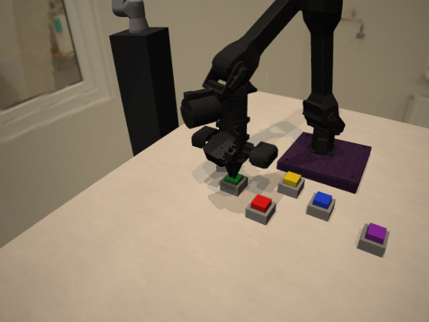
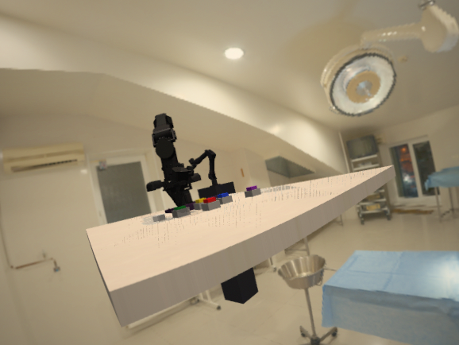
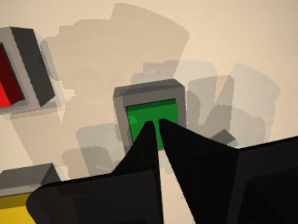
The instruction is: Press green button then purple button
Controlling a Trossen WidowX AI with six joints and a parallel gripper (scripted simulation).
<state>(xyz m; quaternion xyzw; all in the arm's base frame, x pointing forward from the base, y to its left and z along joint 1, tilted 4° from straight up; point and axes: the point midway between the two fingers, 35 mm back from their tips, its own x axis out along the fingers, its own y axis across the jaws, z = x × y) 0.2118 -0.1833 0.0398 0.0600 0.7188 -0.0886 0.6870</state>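
My gripper tip is 1 cm above the green button. The rest, counted from my gripper tip: red button 8 cm to the left, 6 cm ahead; yellow button 13 cm to the left, 4 cm behind; white block 7 cm behind, 5 cm to the right, 2 cm below.
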